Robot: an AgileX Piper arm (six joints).
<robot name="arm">
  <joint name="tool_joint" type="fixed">
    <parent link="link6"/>
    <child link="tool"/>
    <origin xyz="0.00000 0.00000 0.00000" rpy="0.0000 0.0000 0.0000"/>
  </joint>
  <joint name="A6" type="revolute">
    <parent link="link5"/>
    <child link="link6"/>
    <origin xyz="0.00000 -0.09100 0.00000" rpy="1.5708 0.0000 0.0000"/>
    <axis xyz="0 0 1"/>
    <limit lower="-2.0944" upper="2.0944"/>
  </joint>
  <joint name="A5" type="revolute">
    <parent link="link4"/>
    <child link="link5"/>
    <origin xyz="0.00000 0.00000 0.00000" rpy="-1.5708 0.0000 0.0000"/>
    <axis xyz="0 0 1"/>
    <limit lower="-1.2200" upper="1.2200"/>
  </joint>
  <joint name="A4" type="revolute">
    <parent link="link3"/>
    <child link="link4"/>
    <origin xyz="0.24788 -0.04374 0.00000" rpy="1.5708 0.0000 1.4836"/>
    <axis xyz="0 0 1"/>
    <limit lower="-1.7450" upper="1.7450"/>
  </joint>
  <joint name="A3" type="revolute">
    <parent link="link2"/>
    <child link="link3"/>
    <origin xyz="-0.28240 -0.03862 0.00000" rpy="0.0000 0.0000 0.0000"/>
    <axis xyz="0 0 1"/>
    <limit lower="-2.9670" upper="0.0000"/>
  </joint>
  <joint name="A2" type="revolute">
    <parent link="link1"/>
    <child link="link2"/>
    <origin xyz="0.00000 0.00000 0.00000" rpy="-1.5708 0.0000 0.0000"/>
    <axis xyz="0 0 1"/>
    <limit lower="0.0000" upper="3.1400"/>
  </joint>
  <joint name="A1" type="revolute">
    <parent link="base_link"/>
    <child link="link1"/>
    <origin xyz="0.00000 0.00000 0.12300" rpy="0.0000 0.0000 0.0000"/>
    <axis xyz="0 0 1"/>
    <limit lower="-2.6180" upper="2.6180"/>
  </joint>
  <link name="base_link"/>
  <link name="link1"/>
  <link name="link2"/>
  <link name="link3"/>
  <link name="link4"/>
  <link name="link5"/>
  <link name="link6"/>
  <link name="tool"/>
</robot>
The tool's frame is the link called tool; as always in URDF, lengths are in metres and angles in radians.
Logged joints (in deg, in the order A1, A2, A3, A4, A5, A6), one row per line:
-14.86 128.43 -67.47 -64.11 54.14 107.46
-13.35 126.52 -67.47 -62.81 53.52 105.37
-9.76 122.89 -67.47 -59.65 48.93 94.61
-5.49 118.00 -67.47 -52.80 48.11 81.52
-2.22 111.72 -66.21 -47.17 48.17 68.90
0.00 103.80 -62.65 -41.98 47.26 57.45
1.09 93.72 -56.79 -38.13 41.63 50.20
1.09 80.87 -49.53 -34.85 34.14 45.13
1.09 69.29 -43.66 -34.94 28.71 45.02
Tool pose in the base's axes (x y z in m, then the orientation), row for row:
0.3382 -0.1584 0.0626 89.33 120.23 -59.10
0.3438 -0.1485 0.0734 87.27 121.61 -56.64
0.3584 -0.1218 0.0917 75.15 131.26 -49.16
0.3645 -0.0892 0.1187 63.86 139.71 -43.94
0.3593 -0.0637 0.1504 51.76 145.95 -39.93
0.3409 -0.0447 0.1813 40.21 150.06 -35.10
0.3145 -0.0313 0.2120 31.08 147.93 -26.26
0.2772 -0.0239 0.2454 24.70 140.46 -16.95
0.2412 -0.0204 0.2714 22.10 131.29 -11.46
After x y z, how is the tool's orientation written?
As a rotation vector, in degrees.
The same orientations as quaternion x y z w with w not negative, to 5 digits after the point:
0.54718 0.73645 -0.36201 0.16486
0.53705 0.74837 -0.34855 0.17330
0.46464 0.81156 -0.30395 0.18190
0.39348 0.86084 -0.27074 0.17559
0.31870 0.89866 -0.24586 0.17432
0.24834 0.92680 -0.21678 0.17992
0.19715 0.93838 -0.16658 0.22985
0.16339 0.92913 -0.11212 0.31218
0.15203 0.90314 -0.07883 0.39371

